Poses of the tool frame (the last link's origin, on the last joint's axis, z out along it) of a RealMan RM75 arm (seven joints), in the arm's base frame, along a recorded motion.
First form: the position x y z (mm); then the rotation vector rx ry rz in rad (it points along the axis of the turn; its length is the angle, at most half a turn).
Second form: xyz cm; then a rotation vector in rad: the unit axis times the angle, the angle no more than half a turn. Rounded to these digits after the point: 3 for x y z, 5 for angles.
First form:
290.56 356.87 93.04 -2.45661 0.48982 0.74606
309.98 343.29 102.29 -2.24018 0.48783 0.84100
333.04 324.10 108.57 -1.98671 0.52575 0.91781
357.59 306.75 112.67 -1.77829 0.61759 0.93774
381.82 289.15 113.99 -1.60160 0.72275 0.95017
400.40 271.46 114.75 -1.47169 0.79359 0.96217
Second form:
29.056 35.687 9.304 -2.45661 0.48982 0.74606
30.998 34.329 10.229 -2.24018 0.48783 0.84100
33.304 32.410 10.857 -1.98671 0.52575 0.91781
35.759 30.675 11.267 -1.77829 0.61759 0.93774
38.182 28.915 11.399 -1.60160 0.72275 0.95017
40.040 27.146 11.475 -1.47169 0.79359 0.96217

